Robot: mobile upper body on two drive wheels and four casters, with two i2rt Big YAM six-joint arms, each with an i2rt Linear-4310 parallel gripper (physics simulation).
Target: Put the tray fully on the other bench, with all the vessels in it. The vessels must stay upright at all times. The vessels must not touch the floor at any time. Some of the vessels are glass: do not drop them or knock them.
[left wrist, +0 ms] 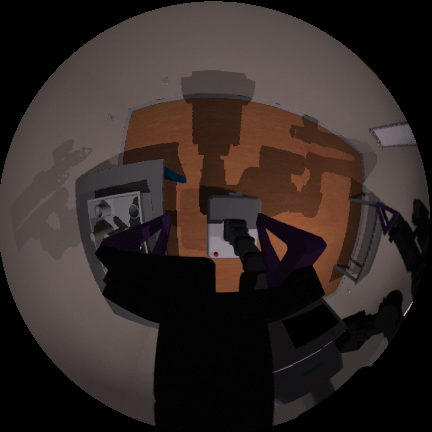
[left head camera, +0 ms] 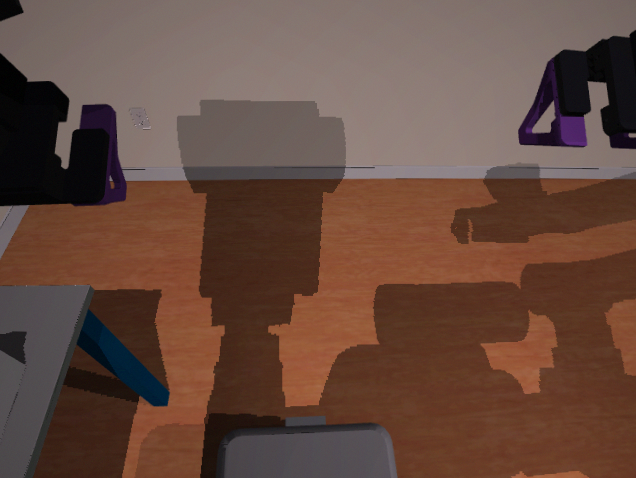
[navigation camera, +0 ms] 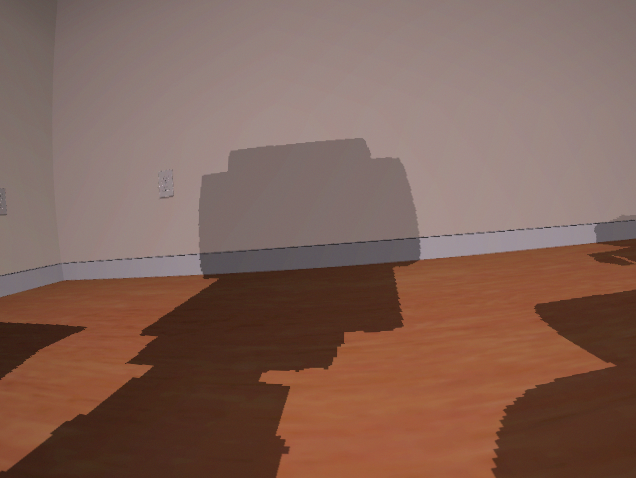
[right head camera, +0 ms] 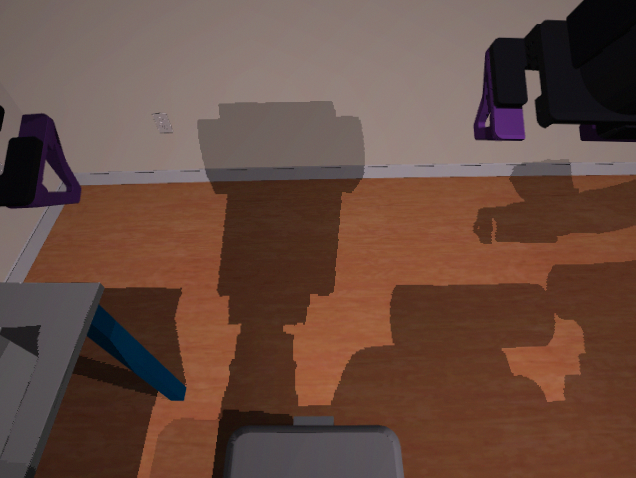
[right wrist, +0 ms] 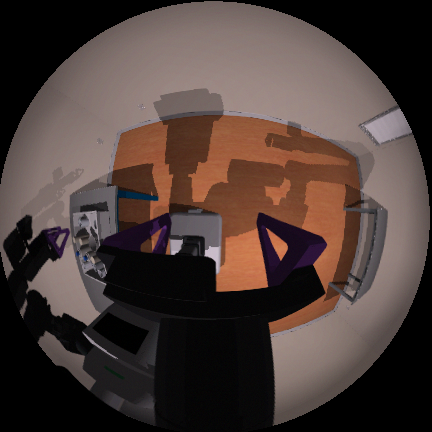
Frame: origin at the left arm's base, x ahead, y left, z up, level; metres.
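Seen in the pictures: left gripper, fingertip midpoint: [left wrist: 213, 217] [left head camera: 64, 195] [right head camera: 26, 198] [right wrist: 64, 228]; right gripper, fingertip midpoint: [left wrist: 378, 204] [left head camera: 566, 139] [right head camera: 529, 132] [right wrist: 213, 217].
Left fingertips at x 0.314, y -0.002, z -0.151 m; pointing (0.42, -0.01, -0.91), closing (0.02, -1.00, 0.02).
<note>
Offsets run from my left fingertips to a thing's top centre. "spot": to the spot under its first point. Level surfaces: height alone.
The tray @(dx -0.240, dy +0.522, dz -0.366 m) [left head camera: 7, 382] [right head camera: 12, 380] [left wrist: 121, 202] [right wrist: 93, 220] stands on the bench @(dz -0.496 m) [left head camera: 46, 308] [right head camera: 56, 300] [left wrist: 152, 172] [right wrist: 95, 196] at the left of the head and wrist views. A clear vessel @(dx -0.055, dy +0.385, dz -0.403 m) [left wrist: 134, 211] and tan vessels @(dx -0.179, dy +0.382, dz -0.347 m) [right wrist: 89, 240] stand in it; their lower parts are hard to see. In the wrist views, another grey bench [left wrist: 371, 250] [right wrist: 381, 240] shows at the far right, seen steeply from the side. My left gripper [left wrist: 213, 217] is open and empty, in the air. My right gripper [right wrist: 213, 217] [left head camera: 598, 141] [right head camera: 552, 134] is open and empty, also in the air.
My grey base [left head camera: 308, 452] [right head camera: 313, 452] [left wrist: 234, 210] stands on the wooden floor @(dz -1.258 m) [navigation camera: 359, 421], right of the tray's bench. A blue bench leg @(spot: dx +0.155, dy +0.283, dz -0.805 m) [left head camera: 123, 359] [right head camera: 136, 354] slants out beside it. A wall [navigation camera: 462, 128] with a pale skirting board stands ahead.
</note>
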